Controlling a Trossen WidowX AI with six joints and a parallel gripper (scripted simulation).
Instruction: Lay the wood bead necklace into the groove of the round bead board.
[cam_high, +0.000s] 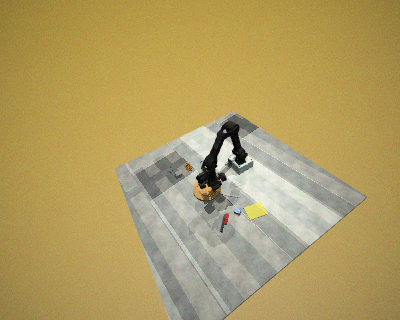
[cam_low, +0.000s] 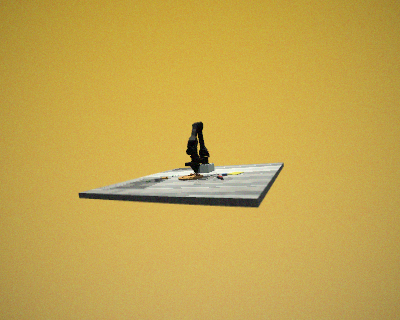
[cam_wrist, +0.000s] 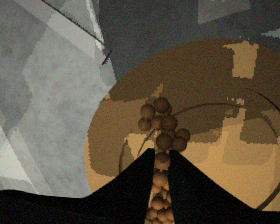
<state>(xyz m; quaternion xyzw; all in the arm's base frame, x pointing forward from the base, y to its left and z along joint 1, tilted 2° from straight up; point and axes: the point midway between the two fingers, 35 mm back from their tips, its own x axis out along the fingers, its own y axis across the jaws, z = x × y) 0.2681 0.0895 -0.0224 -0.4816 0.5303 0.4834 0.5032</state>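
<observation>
Now: the round bead board 40 mm ahead of my gripper tip, 30 mm to the right of it and 20 mm below it. Also, from my gripper tip: thin grey stick 80 mm behind, 100 mm to the left, 30 mm below; then red-handled tool 40 mm ahead, 240 mm to the left, 20 mm below; then small blue block 60 mm behind, 220 mm to the left, 20 mm below.
</observation>
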